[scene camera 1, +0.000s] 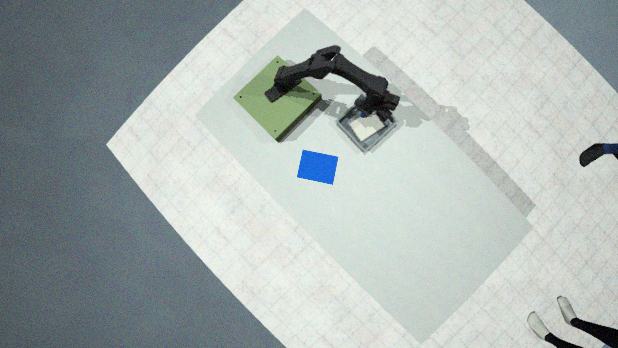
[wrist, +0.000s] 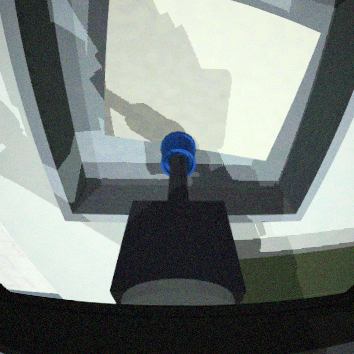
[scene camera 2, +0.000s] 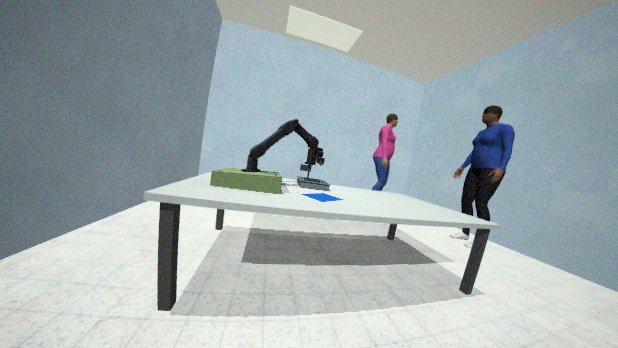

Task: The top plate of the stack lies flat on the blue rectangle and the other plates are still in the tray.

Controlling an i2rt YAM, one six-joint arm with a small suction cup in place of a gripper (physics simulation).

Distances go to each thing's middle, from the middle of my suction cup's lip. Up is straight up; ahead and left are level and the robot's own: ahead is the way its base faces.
Labels:
I see my suction cup 4 cm short of the tray (scene camera 1: pixel 352 113), 1 cm to the left of it and 2 cm above it. The rest, counted from my suction cup: blue rectangle (scene camera 1: pixel 314 166) (8 cm ahead, 36 cm to the right, 4 cm below).

